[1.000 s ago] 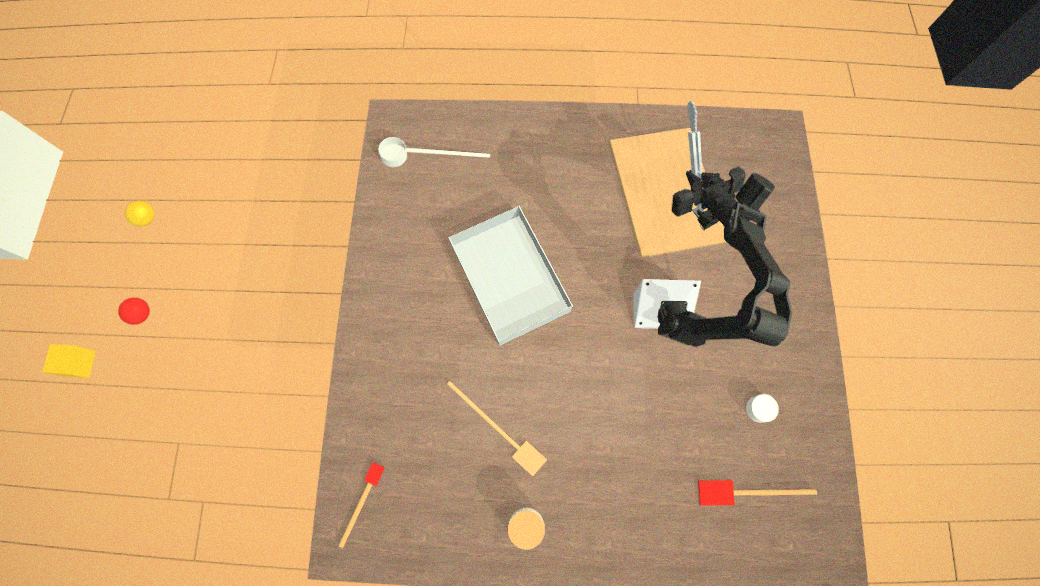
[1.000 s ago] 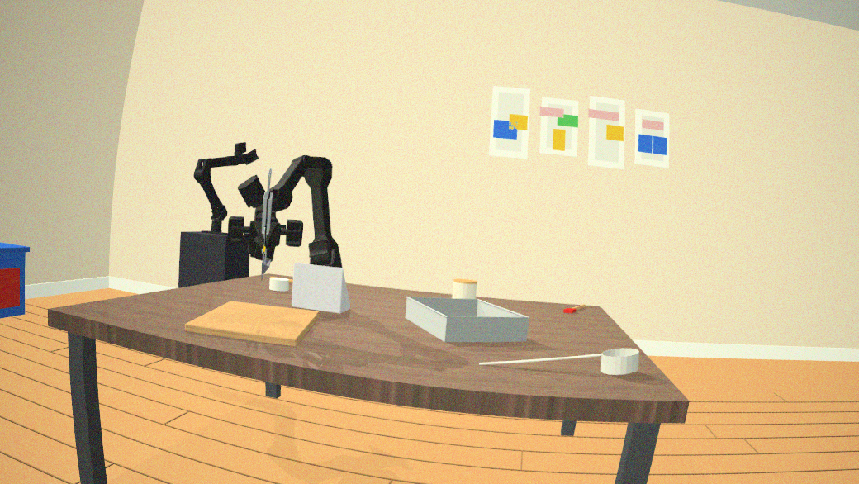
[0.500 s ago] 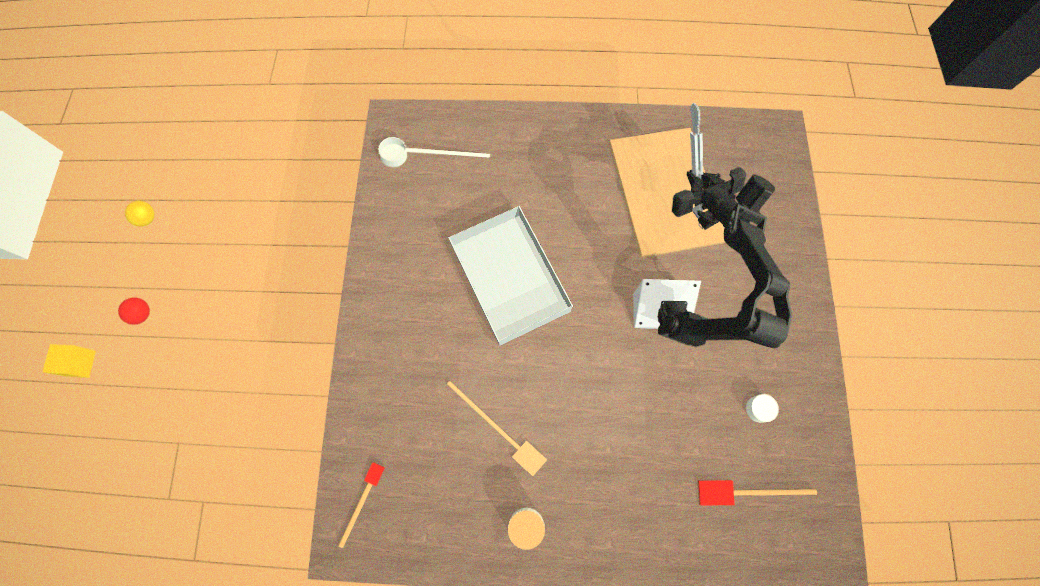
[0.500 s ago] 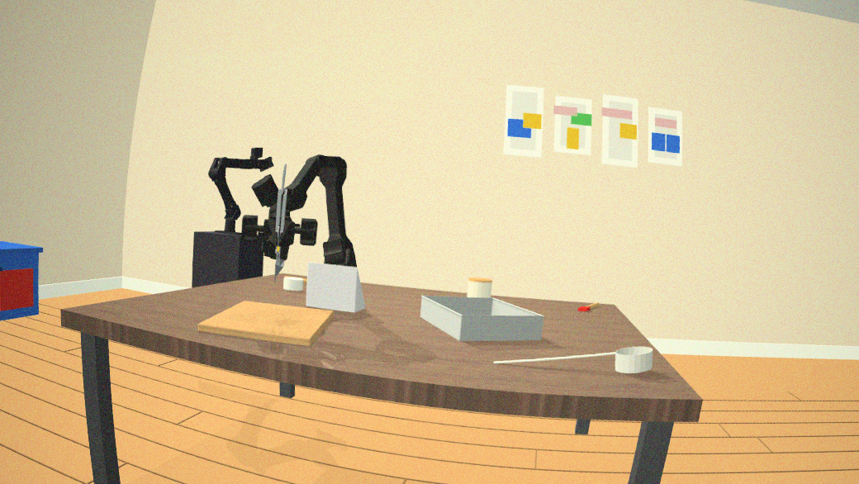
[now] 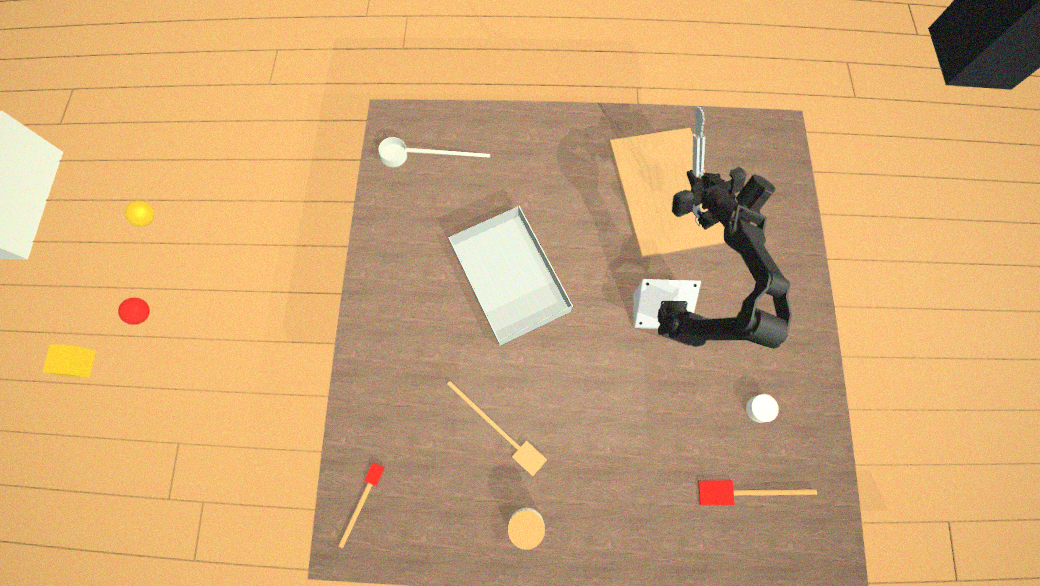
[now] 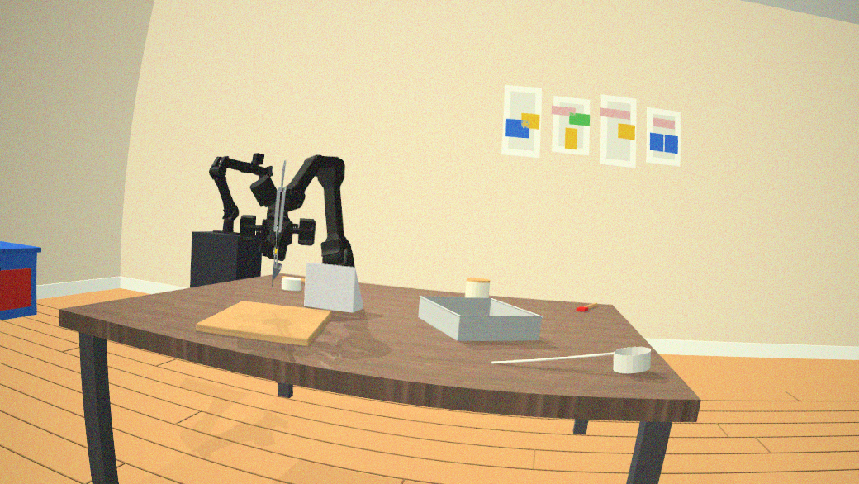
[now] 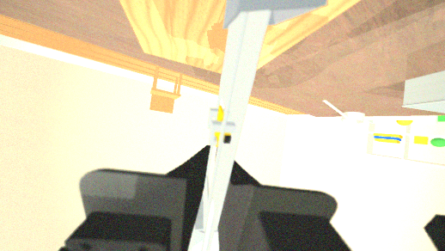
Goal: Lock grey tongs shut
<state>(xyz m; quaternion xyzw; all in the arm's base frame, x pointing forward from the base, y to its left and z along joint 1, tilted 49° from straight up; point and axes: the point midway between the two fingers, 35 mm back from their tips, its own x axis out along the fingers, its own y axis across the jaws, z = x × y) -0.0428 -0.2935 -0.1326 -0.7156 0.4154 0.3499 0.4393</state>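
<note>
My gripper tip is now 17 cm above the wooden board, 4 cm to the left of it and 1 cm short of it. Round my gripper tip: roasting tin (43 cm ahead, 22 cm to the left, 15 cm below); white cylinder (55 cm to the left, 19 cm behind, 16 cm below); cork-lidded jar (83 cm to the left, 38 cm ahead, 14 cm below).
</note>
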